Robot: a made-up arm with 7 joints.
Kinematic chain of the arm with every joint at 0, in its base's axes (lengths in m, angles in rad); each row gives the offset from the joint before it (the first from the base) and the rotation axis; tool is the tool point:
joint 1: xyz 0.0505 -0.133 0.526 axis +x
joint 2: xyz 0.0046 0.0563 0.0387 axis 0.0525 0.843 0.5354
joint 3: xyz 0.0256 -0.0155 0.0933 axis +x
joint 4: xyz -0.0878 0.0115 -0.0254 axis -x
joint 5: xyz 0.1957 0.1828 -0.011 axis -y
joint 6: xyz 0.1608 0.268 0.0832 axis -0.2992 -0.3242 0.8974
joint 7: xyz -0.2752 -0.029 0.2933 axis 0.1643 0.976 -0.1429
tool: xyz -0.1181 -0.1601 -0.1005
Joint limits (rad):
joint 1: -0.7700..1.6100
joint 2: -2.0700..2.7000
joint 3: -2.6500..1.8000
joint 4: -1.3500..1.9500
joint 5: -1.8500..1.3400
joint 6: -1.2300..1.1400
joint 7: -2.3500..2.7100
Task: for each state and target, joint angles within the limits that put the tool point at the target. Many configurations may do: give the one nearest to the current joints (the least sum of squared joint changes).
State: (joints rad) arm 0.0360 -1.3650 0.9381 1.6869 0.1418 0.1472 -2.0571
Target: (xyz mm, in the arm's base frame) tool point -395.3 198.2 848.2
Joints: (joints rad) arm -0.0124 -1.6028 1.5692 1.1307 0.0696 0.2271 -2.3500
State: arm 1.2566 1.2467 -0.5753 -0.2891 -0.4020 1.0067 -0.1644
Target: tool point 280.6 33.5 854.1
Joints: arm 1.1668 1.3212 -0.6048 -0.2605 -0.4639 1.0393 -0.1992
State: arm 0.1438 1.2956 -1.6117 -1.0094 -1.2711 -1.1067 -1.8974
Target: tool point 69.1 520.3 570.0
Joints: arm 0.2870 1.4707 -1.4471 -1.1565 -1.2138 -1.2300 -2.0491
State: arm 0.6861 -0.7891 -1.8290 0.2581 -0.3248 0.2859 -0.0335
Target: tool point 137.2 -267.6 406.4
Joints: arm 0.4222 -0.9858 -2.3299 0.7149 -0.3057 0.3798 -0.2446
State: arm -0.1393 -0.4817 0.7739 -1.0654 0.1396 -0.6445 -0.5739
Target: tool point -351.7 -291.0 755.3
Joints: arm -0.0950 -0.7361 0.8604 -1.1605 0.2396 -0.5504 -0.5549
